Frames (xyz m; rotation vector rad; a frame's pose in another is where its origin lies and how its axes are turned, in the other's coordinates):
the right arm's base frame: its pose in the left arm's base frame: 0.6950 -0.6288 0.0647 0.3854 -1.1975 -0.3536
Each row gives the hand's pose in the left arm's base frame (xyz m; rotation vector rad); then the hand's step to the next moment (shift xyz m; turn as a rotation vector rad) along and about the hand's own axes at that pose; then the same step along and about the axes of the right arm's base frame.
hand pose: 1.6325 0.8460 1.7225 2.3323 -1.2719 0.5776
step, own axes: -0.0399 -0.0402 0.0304 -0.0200 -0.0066 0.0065
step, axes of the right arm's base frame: -0.0517 0.0032 -0.0381 -0.0214 0.0035 -0.0037
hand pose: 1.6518 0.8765 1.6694 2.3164 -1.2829 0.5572
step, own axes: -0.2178 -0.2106 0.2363 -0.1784 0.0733 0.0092
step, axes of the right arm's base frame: -0.3091 -0.0501 -0.2227 -0.1612 0.0212 0.1041
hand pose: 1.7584 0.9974 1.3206 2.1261 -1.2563 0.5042
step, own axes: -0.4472 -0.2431 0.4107 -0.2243 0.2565 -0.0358
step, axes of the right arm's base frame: -0.5779 -0.2127 -0.2203 -0.1661 0.0335 0.2978
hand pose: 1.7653 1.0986 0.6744 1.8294 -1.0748 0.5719
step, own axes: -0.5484 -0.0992 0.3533 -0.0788 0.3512 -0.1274
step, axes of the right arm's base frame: -0.5601 -0.3486 0.0119 -0.0034 0.1229 0.3615
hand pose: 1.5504 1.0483 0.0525 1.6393 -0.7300 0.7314
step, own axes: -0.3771 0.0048 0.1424 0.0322 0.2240 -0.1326
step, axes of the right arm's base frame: -0.2835 -0.2593 0.1222 0.0532 0.1542 0.2054
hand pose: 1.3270 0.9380 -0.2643 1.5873 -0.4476 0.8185
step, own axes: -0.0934 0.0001 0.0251 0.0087 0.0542 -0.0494
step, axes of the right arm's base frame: -0.0561 -0.0700 0.0363 0.0046 0.0524 0.0518
